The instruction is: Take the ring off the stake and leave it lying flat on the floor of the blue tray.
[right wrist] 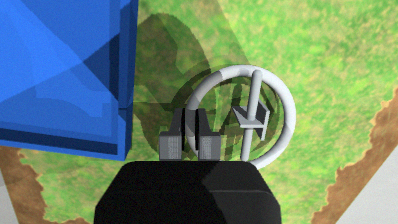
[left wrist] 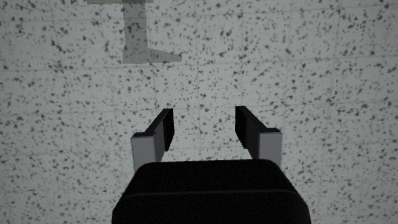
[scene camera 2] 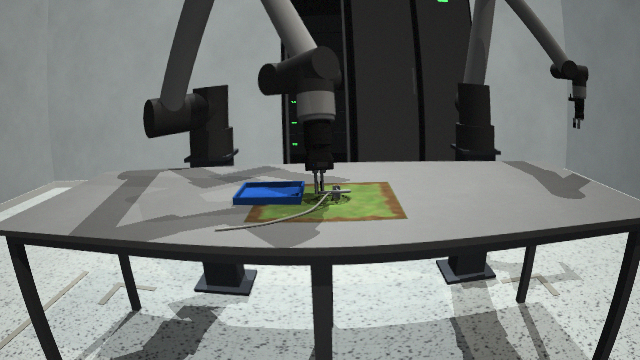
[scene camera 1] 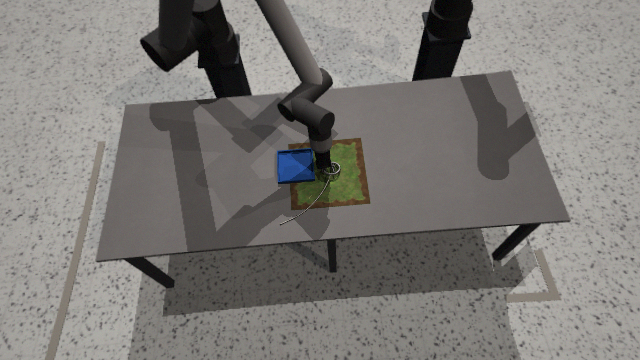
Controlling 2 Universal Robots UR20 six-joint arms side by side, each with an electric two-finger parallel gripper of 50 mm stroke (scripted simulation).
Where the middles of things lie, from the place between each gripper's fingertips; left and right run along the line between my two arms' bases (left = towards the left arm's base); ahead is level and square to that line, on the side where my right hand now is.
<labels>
I see my right gripper (scene camera 2: 319, 193) 10 mm short of the green mat (right wrist: 332, 64), 20 mm to the right of it and 40 mm above it. The rest, counted from my right hand: blue tray (scene camera 2: 282, 192) (50 mm behind, 140 mm to the right, 20 mm below); pale ring (right wrist: 272, 80) (40 mm to the left, 10 mm below); grey stake (right wrist: 255, 115) (10 mm behind, 50 mm to the left, 20 mm below).
</labels>
